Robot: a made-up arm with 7 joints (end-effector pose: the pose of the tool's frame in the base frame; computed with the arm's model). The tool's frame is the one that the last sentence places.
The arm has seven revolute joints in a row. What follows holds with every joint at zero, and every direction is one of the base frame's. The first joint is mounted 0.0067 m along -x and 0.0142 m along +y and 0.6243 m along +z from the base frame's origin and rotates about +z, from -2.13 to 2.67 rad. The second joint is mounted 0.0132 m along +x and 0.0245 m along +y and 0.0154 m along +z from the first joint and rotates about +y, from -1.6 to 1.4 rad. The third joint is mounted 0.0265 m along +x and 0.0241 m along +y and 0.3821 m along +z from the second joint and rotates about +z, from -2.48 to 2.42 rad. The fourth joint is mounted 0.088 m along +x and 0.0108 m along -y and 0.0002 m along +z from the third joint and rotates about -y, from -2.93 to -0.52 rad. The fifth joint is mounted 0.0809 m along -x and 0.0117 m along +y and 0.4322 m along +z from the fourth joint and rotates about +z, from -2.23 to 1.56 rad. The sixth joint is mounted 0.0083 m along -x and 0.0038 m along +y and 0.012 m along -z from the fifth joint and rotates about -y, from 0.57 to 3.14 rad. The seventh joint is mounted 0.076 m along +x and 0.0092 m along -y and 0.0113 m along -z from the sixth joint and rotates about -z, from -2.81 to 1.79 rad. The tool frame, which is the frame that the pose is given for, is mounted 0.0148 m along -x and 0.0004 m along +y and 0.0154 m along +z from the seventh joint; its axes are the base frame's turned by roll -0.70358, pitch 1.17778 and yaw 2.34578 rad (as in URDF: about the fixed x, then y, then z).
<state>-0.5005 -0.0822 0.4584 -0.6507 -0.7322 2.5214 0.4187</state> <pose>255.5 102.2 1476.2 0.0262 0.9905 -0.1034 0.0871</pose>
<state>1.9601 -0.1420 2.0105 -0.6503 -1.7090 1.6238 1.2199</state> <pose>-234.5 -326.7 1429.0 0.1229 -0.1852 -0.9443 0.2426</pose>
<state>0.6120 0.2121 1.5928 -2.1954 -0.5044 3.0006 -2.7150</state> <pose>-302.9 519.7 909.4 0.5486 -0.1851 0.1469 0.8020</pose>
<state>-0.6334 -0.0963 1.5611 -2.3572 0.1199 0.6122 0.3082</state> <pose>307.9 391.2 728.0 0.2617 -0.0960 -0.2761 -0.9198</pose>
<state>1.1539 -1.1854 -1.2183 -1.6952 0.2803 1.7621 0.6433</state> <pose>326.6 -459.5 1008.4 0.6936 -0.3550 -0.4198 0.4654</pose>
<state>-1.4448 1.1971 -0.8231 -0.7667 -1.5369 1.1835 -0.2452</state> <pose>-118.6 -849.6 684.9 0.1871 0.5221 0.5471 0.6270</pose>
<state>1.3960 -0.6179 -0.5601 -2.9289 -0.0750 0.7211 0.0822</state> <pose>110.5 224.5 716.9 0.3604 -0.1864 -0.0583 -0.9121</pose>
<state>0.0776 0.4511 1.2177 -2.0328 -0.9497 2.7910 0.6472</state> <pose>228.2 604.1 836.1 0.2350 0.5969 0.5815 -0.5003</pose>
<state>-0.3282 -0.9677 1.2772 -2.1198 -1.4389 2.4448 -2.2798</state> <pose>80.3 611.4 862.5 0.7290 -0.5665 -0.3754 -0.0814</pose>
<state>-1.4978 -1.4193 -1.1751 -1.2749 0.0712 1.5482 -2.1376</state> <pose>-506.5 541.2 949.6 0.1418 0.6116 -0.6426 -0.4392</pose>
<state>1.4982 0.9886 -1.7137 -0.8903 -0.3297 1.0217 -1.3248</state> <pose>403.3 580.7 1094.0 0.4981 0.2437 -0.1929 -0.8095</pose>
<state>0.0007 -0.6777 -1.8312 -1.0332 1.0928 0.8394 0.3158</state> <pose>-469.8 -386.0 1128.8 0.7173 -0.6411 -0.2550 0.0968</pose>
